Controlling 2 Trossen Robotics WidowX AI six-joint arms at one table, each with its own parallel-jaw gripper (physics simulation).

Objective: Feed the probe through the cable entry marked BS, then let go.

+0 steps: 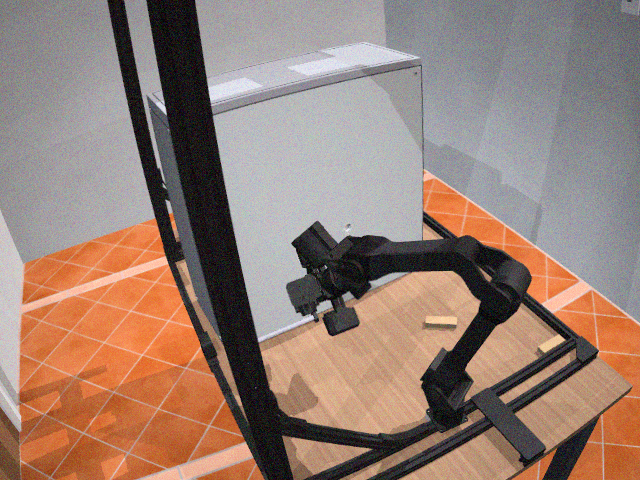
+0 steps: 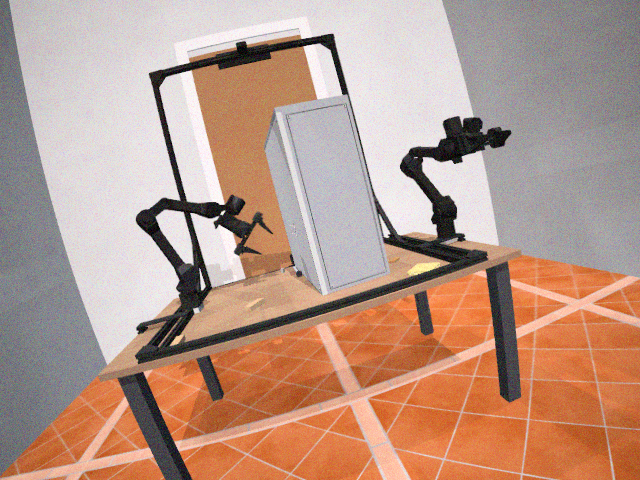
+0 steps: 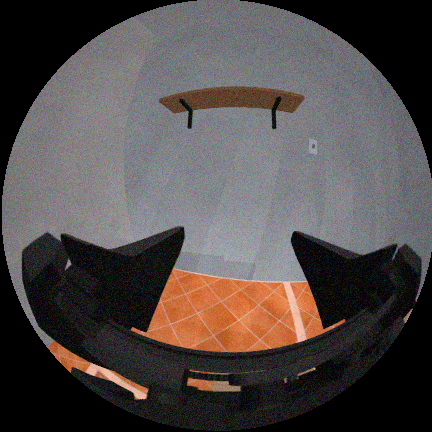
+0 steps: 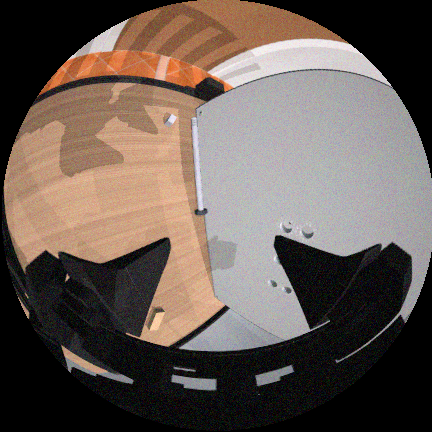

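Pixels of known places: left gripper, between the fingertips: (image 2: 499, 133) (image 3: 239, 234); right gripper, between the fingertips: (image 2: 267, 244) (image 4: 222, 242); left arm's base, origin of its link: (image 2: 447, 236); right arm's base, origin of its link: (image 1: 446, 416) (image 2: 192, 306).
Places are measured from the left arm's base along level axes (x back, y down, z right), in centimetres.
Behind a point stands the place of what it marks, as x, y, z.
The probe, a pale grey rod (image 1: 289, 329) {-56.9, 0.9, 26.5} (image 4: 197, 165) {-56.3, 0.4, 28.9} with a dark end cap, lies on the table along the foot of the tall grey cabinet (image 1: 320, 155) {-55.2, -38.4, 13.2} (image 2: 336, 196) (image 4: 310, 145) {-54.8, -18.5, 30.8}. Round cable entries show in the cabinet's face, among them one hole (image 1: 347, 227) {-54.3, -18.3, 7.5} (image 4: 307, 231) {-53.6, -19.3, 19.1} and another (image 4: 287, 227) {-53.6, -16.1, 19.1}; smaller ones are partly behind a finger. No BS marking is legible. My right gripper (image 2: 265, 242) {-65.4, -13.7, 22.4} (image 4: 222, 242) {-65.4, -13.7, 22.4} is open and empty, above the table in front of the cabinet face, near the probe's capped end. My left gripper (image 2: 509, 133) {1.0, -32.3, -35.0} (image 3: 239, 234) {1.0, -32.3, -35.0} is open and empty, raised on the cabinet's far side.
A pale wooden block (image 1: 440, 321) {-76.3, 0.4, -2.8} (image 2: 254, 302) {-76.0, 0.5, -3.4} (image 4: 156, 319) {-75.7, 0.4, -2.5} and a second block (image 1: 552, 344) {-99.4, 0.5, -18.2} (image 2: 177, 339) {-99.0, 0.5, -17.8} lie on the table. A small white piece (image 2: 282, 269) {-61.0, 0.5, 37.3} (image 4: 170, 119) {-61.3, 0.1, 37.5} lies near the probe. A yellow item (image 2: 423, 268) {-26.4, 0.9, -23.3} lies behind the cabinet. Black frame posts (image 1: 206, 206) {-96.8, -58.6, 49.0} stand beside the table.
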